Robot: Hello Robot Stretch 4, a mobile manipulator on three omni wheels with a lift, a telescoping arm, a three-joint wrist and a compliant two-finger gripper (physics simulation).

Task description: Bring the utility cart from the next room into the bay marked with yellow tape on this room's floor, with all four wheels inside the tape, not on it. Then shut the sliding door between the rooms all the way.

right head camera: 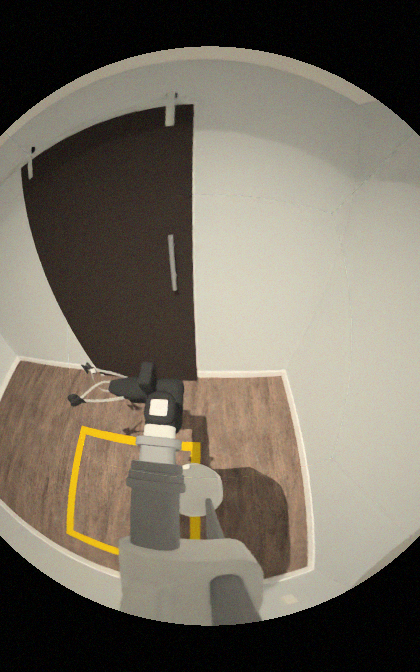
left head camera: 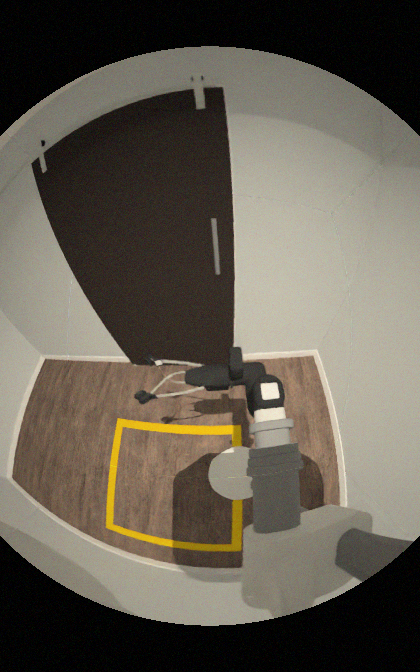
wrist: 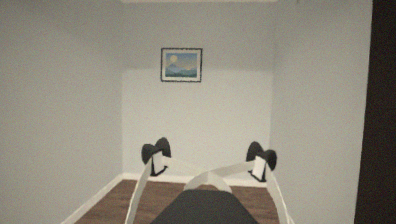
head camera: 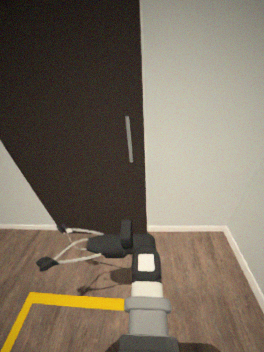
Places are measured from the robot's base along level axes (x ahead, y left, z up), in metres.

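Pixels of known places: gripper, fingertip midpoint: (wrist: 208, 151) (head camera: 47, 244).
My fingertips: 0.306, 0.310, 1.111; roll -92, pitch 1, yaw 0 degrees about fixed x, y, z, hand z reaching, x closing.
Behind a point stands the place of what it marks, as x, y, z.
The dark sliding door (head camera: 75, 115) @[1.015, 0.416, 1.340] (left head camera: 140, 225) (right head camera: 115, 240) hangs against the wall, with pale wall on both sides and no gap beside it. Its vertical grey handle (head camera: 129, 139) @[0.942, 0.080, 1.187] (left head camera: 215, 246) (right head camera: 172, 262) is near its right edge. The door's dark face (wrist: 382, 100) @[1.023, 0.956, 1.182] also shows at the right of the wrist view. The yellow tape bay (head camera: 77, 301) @[0.373, 0.617, -0.027] (left head camera: 113, 475) (right head camera: 76, 480) lies on the floor, partly hidden by my arm. My gripper (head camera: 54, 246) @[0.306, 0.310, 1.111] (left head camera: 147, 378) (right head camera: 82, 384) (wrist: 208, 151) @[0.306, 0.310, 1.111] is open and empty, pointing left, before the door's lower part. The utility cart does not show.
A side wall (left head camera: 380, 300) (right head camera: 380, 325) with a white baseboard stands on the right. A framed picture (wrist: 181, 65) @[-0.095, 2.847, 1.577] hangs on the far wall in the wrist view, with side walls left and right. Two pale hangers hold the door's top; one hanger (left head camera: 199, 95) (right head camera: 170, 110) is near its right corner.
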